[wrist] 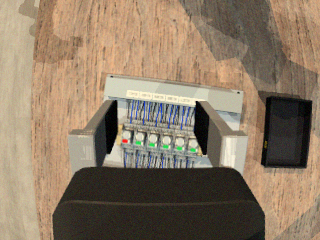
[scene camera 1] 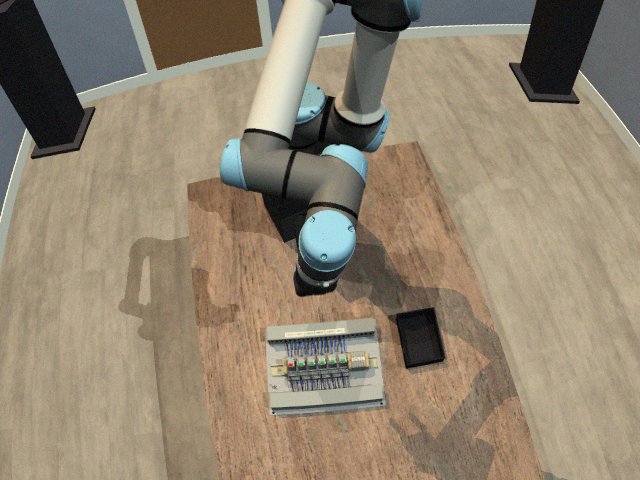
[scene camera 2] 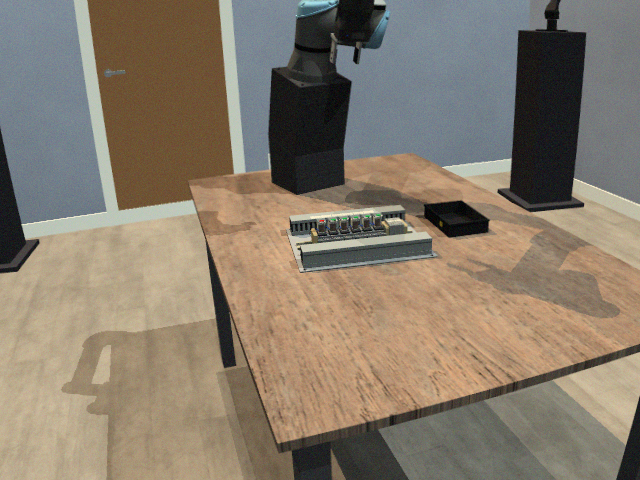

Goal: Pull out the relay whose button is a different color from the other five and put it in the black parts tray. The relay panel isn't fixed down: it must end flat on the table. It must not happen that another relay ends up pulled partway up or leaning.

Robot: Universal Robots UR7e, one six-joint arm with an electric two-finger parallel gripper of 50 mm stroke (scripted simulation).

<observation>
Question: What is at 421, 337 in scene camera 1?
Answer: A black parts tray.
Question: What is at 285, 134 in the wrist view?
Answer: A black parts tray.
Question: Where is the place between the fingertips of the gripper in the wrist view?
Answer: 156, 116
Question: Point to a black parts tray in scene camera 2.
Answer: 454, 212
</observation>
